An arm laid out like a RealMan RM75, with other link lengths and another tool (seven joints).
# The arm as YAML. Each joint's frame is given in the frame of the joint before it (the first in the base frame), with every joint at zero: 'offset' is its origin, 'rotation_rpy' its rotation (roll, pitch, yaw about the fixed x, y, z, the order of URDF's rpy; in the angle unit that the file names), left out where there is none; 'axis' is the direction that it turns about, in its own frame. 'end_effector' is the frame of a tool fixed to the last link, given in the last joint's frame.
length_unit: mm
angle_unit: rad
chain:
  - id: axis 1
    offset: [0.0, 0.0, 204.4]
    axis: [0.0, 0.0, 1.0]
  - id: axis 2
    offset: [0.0, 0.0, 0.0]
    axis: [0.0, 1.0, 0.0]
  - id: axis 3
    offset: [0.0, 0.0, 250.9]
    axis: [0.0, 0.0, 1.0]
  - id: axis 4
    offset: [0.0, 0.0, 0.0]
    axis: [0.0, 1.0, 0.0]
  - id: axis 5
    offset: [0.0, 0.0, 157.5]
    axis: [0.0, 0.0, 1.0]
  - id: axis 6
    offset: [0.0, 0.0, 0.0]
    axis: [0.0, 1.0, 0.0]
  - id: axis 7
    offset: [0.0, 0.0, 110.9]
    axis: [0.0, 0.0, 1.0]
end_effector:
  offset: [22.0, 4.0, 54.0]
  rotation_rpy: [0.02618, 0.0, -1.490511]
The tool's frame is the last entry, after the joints.
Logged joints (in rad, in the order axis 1, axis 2, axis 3, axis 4, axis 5, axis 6, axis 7), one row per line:
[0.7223, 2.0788, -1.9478, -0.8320, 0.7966, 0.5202, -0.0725]
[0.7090, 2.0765, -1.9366, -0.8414, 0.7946, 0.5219, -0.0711]
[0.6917, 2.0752, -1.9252, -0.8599, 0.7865, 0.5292, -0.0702]
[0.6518, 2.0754, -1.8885, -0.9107, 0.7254, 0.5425, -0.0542]
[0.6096, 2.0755, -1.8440, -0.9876, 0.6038, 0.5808, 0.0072]
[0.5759, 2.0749, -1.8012, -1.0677, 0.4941, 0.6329, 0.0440]
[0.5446, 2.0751, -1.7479, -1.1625, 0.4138, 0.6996, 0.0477]
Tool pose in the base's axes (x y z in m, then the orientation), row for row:
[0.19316, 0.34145, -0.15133, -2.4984, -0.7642, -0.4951]
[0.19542, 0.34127, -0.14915, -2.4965, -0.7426, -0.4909]
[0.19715, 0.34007, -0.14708, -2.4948, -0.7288, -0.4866]
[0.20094, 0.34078, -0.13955, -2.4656, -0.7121, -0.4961]
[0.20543, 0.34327, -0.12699, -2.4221, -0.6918, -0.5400]
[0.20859, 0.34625, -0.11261, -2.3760, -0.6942, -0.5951]
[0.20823, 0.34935, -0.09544, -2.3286, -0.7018, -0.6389]
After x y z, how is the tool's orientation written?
As a rotation vector, in radians.
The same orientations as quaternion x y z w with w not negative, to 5 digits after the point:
[-0.91234, -0.27906, -0.18080, 0.23888]
[-0.91365, -0.27177, -0.17966, 0.24310]
[-0.91446, -0.26714, -0.17836, 0.24613]
[-0.91063, -0.26300, -0.18323, 0.26080]
[-0.90287, -0.25788, -0.20129, 0.27895]
[-0.89218, -0.26067, -0.22346, 0.29348]
[-0.88090, -0.26549, -0.24169, 0.30840]

